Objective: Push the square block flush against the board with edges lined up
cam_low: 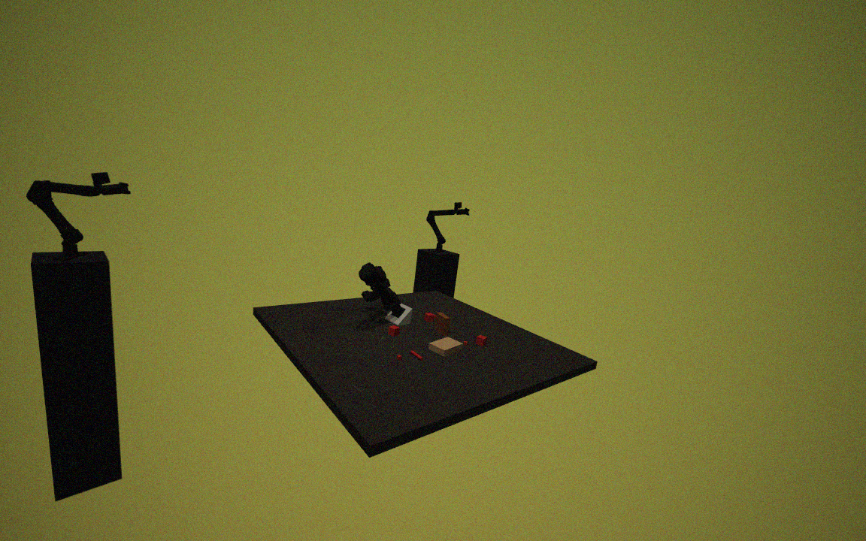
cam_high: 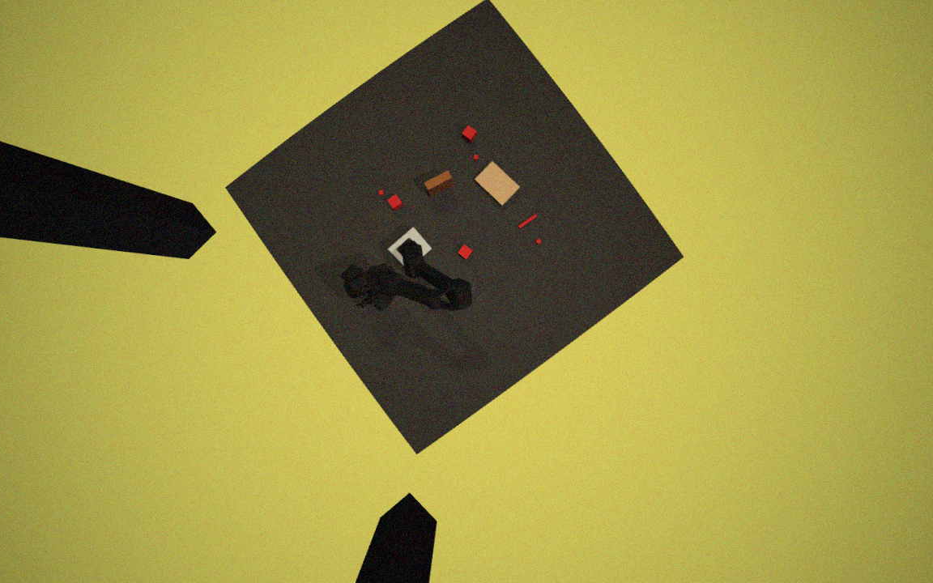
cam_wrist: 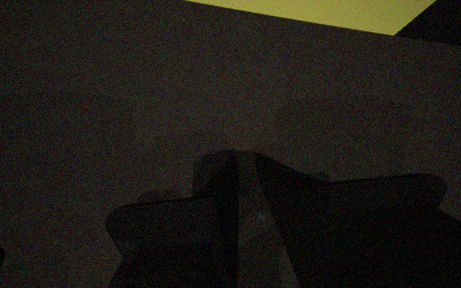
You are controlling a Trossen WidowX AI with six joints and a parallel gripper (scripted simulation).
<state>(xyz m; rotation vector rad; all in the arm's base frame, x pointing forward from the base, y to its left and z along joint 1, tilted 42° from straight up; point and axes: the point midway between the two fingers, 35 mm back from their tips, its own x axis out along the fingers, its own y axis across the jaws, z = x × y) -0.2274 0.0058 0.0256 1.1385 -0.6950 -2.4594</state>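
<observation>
My gripper tip is now 490 mm short of the square block, 110 mm to the right of it and 10 mm below it. From my gripper tip the other things lie so: tan block 660 mm ahead, 30 mm below, 20 mm to the right; thin red stick 650 mm ahead, 200 mm to the right, 40 mm below.
</observation>
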